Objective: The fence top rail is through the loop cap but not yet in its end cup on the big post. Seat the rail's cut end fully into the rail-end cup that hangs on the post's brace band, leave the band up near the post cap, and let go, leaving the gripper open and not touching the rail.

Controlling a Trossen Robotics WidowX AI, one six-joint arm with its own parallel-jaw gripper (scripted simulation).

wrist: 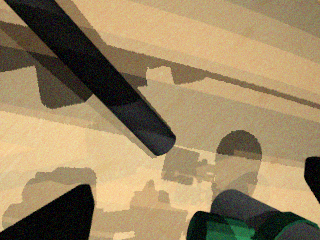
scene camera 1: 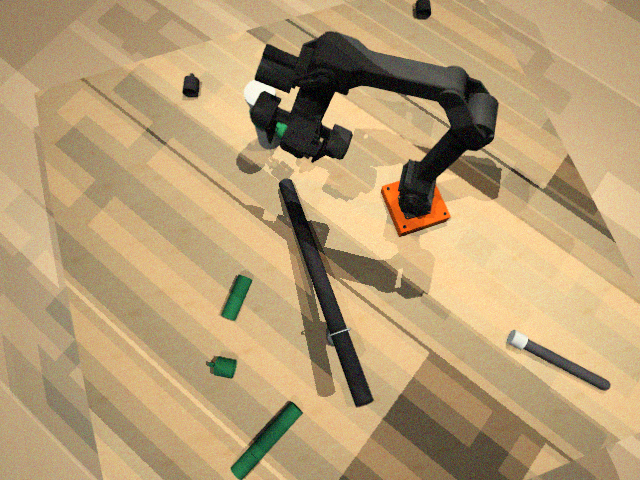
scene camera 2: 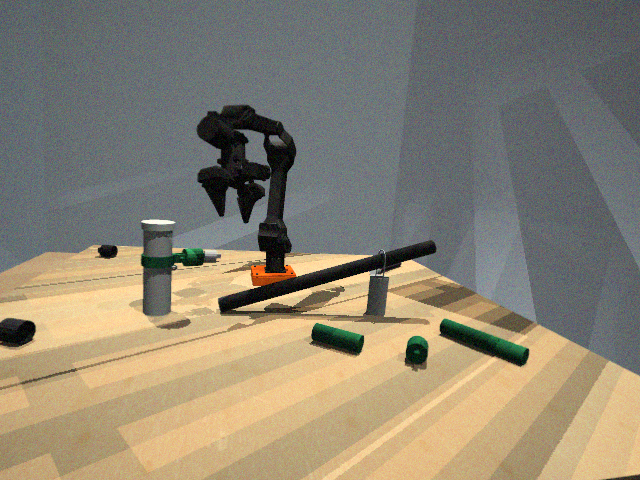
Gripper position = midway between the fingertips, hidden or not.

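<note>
Grey post [scene camera 2: 156, 282], visible in scene camera 1 too [scene camera 1: 252, 90]. Dark top rail [scene camera 1: 331, 311], visible also in scene camera 2 [scene camera 2: 291, 285]. My gripper [scene camera 1: 291, 151], open and holding nothing, appears in scene camera 2 [scene camera 2: 234, 219] and in the wrist view [wrist: 200, 182] as well.
</note>
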